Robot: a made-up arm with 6 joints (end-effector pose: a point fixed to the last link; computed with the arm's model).
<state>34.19 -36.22 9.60 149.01 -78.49 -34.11</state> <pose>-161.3 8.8 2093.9 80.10 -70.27 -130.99</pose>
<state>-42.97 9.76 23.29 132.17 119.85 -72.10</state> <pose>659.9 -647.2 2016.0 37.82 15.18 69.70</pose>
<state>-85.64 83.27 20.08 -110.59 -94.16 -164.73</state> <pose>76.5 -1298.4 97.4 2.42 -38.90 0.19</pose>
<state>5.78 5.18 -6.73 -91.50 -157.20 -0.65</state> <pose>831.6 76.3 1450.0 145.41 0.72 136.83</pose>
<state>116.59 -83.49 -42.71 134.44 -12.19 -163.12</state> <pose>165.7 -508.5 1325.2 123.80 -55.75 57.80</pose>
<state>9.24 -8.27 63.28 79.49 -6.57 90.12</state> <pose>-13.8 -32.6 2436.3 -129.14 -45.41 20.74</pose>
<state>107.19 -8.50 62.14 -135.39 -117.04 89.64</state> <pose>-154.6 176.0 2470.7 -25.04 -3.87 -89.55</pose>
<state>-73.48 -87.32 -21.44 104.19 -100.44 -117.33</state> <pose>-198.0 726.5 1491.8 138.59 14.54 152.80</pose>
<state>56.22 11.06 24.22 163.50 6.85 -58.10</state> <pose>399.0 751.3 1938.6 -60.40 -7.84 86.67</pose>
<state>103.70 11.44 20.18 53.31 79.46 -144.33</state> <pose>-131.5 918.1 1833.1 123.91 -40.98 150.56</pose>
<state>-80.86 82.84 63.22 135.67 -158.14 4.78</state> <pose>338.2 -1793.2 630.9 -29.34 -53.73 146.67</pose>
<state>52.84 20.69 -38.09 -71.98 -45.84 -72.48</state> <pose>396.9 470.4 1030.4 -69.45 58.08 170.55</pose>
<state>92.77 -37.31 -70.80 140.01 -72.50 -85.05</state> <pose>-100.9 -33.9 1164.5 -24.54 -46.42 74.78</pose>
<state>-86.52 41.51 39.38 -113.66 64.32 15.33</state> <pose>179.5 -1418.4 1361.4 119.61 25.75 179.64</pose>
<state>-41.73 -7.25 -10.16 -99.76 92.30 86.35</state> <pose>488.2 -337.5 1596.3 49.95 -16.92 -144.48</pose>
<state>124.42 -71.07 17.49 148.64 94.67 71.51</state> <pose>541.3 -926.9 1796.9 152.26 22.90 132.38</pose>
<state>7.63 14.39 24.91 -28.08 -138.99 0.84</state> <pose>1045.1 14.2 1794.6 161.96 69.08 132.39</pose>
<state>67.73 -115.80 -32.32 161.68 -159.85 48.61</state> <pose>-448.8 -798.1 1085.8 11.02 37.74 -79.04</pose>
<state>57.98 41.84 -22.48 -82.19 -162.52 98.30</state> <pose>448.8 780.6 698.2 131.07 -65.37 145.33</pose>
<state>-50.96 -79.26 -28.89 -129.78 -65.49 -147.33</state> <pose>-296.7 360.5 1425.3 -128.65 -18.16 68.24</pose>
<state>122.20 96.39 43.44 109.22 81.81 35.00</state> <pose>-815.8 1320.9 85.4 -19.32 -0.36 -115.40</pose>
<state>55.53 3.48 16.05 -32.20 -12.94 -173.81</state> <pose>472.8 573.7 1845.9 -102.80 18.05 83.11</pose>
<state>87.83 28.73 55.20 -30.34 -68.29 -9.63</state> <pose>136.6 1163.3 1893.2 79.87 17.74 95.90</pose>
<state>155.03 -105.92 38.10 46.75 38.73 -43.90</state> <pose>1458.0 -570.5 864.1 -122.02 18.63 -38.88</pose>
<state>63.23 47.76 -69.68 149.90 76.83 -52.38</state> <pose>176.3 463.6 709.7 120.60 -11.30 -175.40</pose>
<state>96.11 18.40 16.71 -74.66 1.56 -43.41</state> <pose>-136.9 998.8 1546.2 162.92 21.85 74.66</pose>
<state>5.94 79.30 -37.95 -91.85 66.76 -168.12</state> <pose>575.3 116.3 324.1 -179.73 45.54 -110.75</pose>
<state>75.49 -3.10 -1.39 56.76 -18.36 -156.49</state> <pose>182.6 600.9 1819.1 141.08 20.71 33.71</pose>
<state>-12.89 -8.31 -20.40 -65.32 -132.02 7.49</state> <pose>554.6 -213.5 1458.7 149.74 25.70 99.56</pose>
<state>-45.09 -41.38 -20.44 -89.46 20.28 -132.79</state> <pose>10.6 4.0 1656.8 -87.79 -8.31 -39.97</pose>
